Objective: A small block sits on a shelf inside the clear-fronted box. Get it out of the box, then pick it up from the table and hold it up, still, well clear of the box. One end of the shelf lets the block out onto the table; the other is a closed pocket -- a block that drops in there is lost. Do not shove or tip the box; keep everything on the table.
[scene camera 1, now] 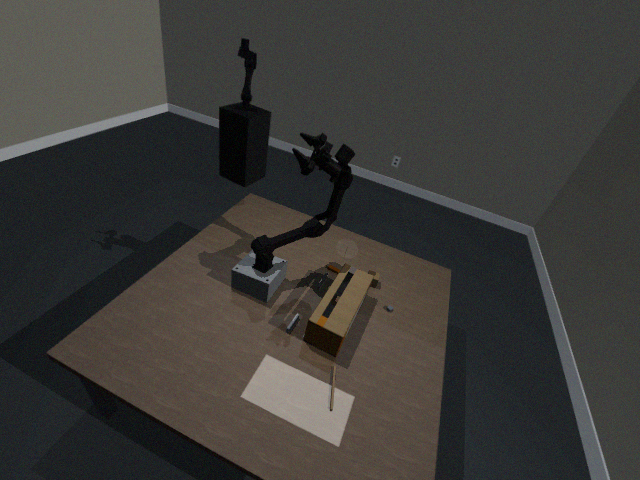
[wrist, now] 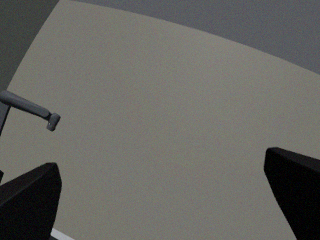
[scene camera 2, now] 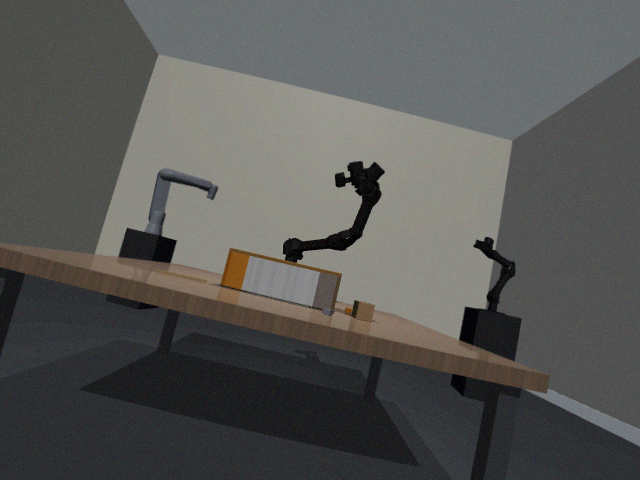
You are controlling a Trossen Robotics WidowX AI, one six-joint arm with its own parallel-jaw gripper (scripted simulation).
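Long tan box visible. Gripper visible, wrist view included.
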